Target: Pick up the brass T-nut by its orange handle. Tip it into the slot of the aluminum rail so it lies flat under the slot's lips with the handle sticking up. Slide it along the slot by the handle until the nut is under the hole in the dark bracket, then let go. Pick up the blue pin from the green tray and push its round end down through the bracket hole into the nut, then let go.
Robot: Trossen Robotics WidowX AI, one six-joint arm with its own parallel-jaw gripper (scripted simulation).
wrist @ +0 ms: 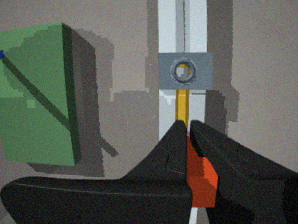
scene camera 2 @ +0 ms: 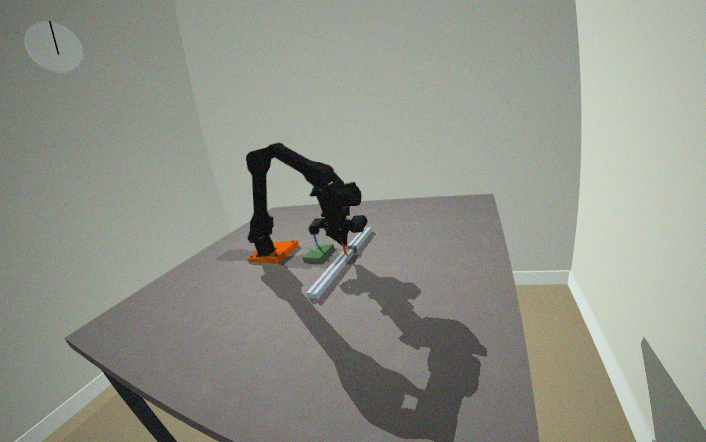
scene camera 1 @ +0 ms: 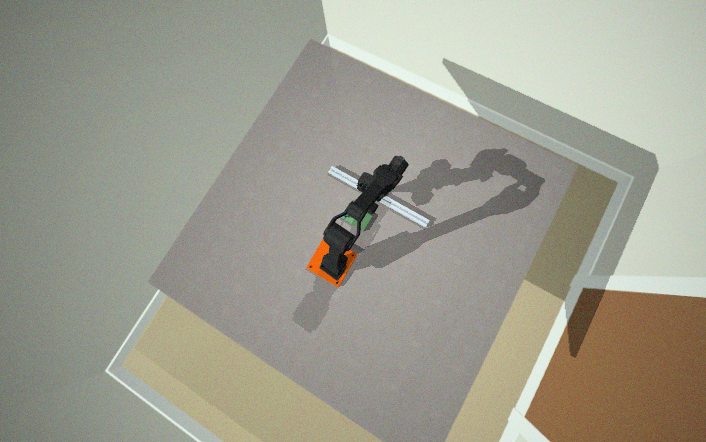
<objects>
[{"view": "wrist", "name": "gripper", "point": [186, 127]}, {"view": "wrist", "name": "brass T-nut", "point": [200, 175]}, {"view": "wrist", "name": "green tray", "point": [46, 132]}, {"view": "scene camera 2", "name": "gripper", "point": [345, 245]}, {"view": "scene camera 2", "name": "aluminum rail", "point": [320, 286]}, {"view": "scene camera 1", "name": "aluminum rail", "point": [387, 201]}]
</objects>
